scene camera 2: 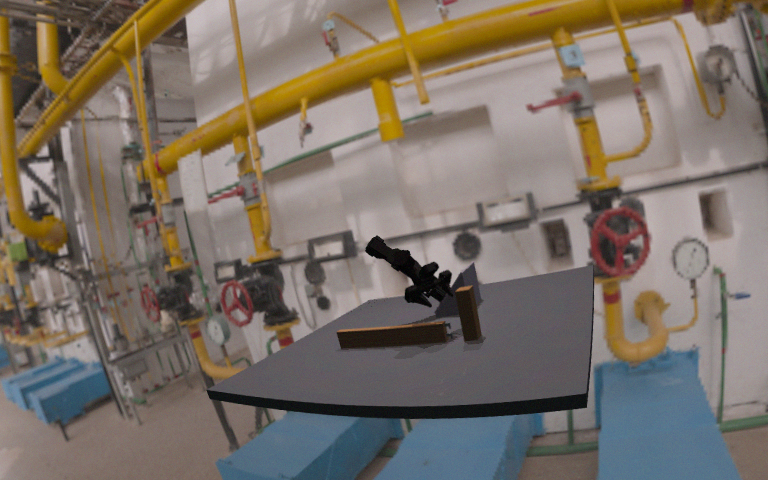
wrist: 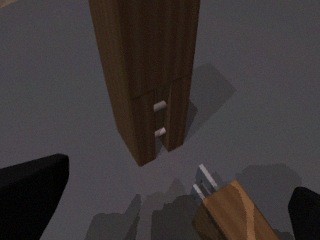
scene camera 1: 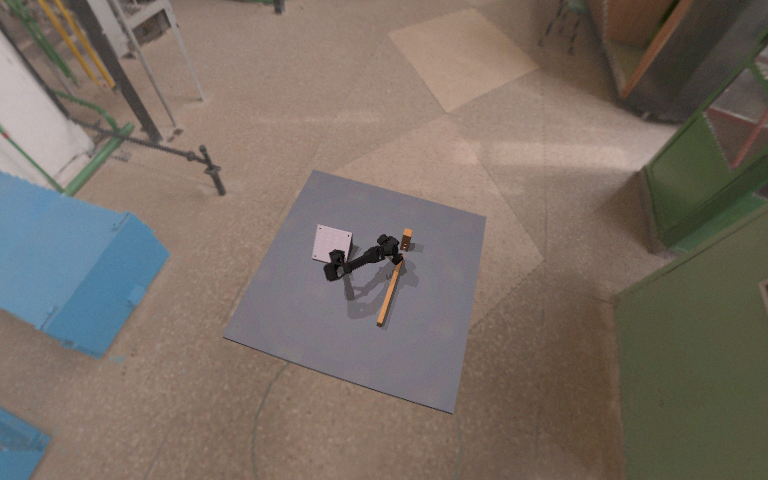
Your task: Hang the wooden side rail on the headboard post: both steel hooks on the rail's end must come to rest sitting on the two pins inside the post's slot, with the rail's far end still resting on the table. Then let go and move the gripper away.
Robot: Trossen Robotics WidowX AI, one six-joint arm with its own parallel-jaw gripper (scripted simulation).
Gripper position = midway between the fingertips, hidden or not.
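Gripper [scene camera 2: 442,301], [wrist: 185,186]: open, holding nothing. Wooden side rail [scene camera 2: 433,332] visible. Headboard post [scene camera 2: 468,312], [wrist: 147,60] visible too.
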